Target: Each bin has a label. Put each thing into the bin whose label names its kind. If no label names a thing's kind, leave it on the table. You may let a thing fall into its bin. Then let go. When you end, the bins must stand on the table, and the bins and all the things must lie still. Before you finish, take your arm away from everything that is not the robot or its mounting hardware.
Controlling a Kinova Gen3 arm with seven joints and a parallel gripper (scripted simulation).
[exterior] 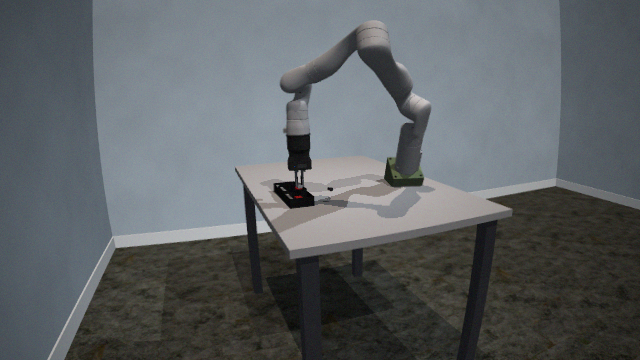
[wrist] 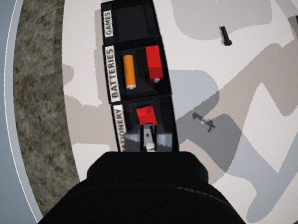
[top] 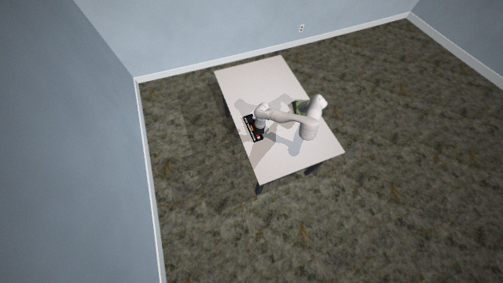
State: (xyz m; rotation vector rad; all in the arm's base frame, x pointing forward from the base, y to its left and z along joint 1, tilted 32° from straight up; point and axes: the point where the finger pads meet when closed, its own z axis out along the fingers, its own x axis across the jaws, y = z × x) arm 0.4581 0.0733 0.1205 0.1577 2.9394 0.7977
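Now: hand 8 cm to the left of the red block, 6 cm above it and 2 cm past it. Round my hand: grey screw (9 cm behind, 7 cm below, 1 cm to the left); grey-white piece (1 cm below); orange battery (8 cm to the right, 6 cm below, 2 cm ahead).
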